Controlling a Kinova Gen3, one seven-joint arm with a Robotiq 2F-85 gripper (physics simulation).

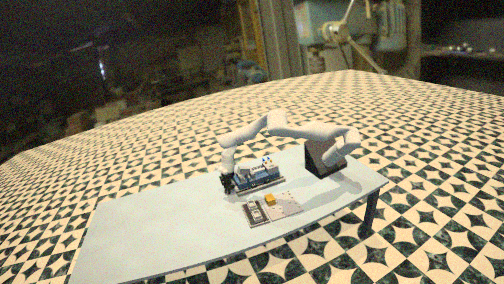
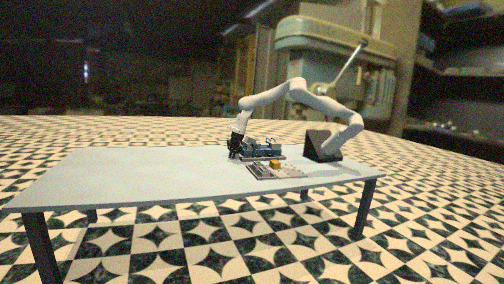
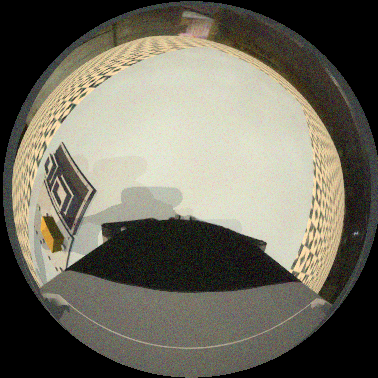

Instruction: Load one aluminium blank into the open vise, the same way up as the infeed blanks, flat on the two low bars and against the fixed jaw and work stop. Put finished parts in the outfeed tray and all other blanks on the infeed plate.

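Frame: origin at the arm's base, x right, y ahead, z up, level; centimetres.
Where they show: gripper, fingertip midpoint: (image 1: 227, 193) (image 2: 230, 158); arm's base, link origin: (image 1: 328, 159) (image 2: 326, 149).
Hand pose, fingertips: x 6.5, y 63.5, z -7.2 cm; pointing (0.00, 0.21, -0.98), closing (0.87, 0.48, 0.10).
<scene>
Each offset is from my fingertips to the top centre of the thing. "pt": to the spot under its first point.
My gripper (image 1: 228, 189) (image 2: 232, 154) (image 3: 183, 222) points down at the table just off the left end of the blue vise @(dz +9.4, dx +5.0, dy -19.6 cm) (image 1: 259, 175) (image 2: 261, 151). Its fingers are nearly together and shut on a small grey aluminium blank, which they almost hide. The light infeed plate @(dz +0.3, dx -23.3, dy -24.5 cm) (image 1: 291, 209) (image 2: 293, 172) (image 3: 56, 261) lies in front of the vise and carries an orange block @(dz +3.9, dx -18.8, dy -20.0 cm) (image 1: 269, 199) (image 2: 274, 163) (image 3: 51, 233). The dark outfeed tray (image 1: 244, 212) (image 2: 251, 168) (image 3: 83, 192) lies to the plate's left and holds two stepped grey parts @(pt dz +2.5, dx -26.0, dy -10.5 cm) (image 1: 256, 212).
The dark wedge-shaped arm base (image 1: 322, 160) (image 2: 316, 146) stands at the table's right rear. The arm arches over the vise. The table edge runs close in front of the tray and the plate.
</scene>
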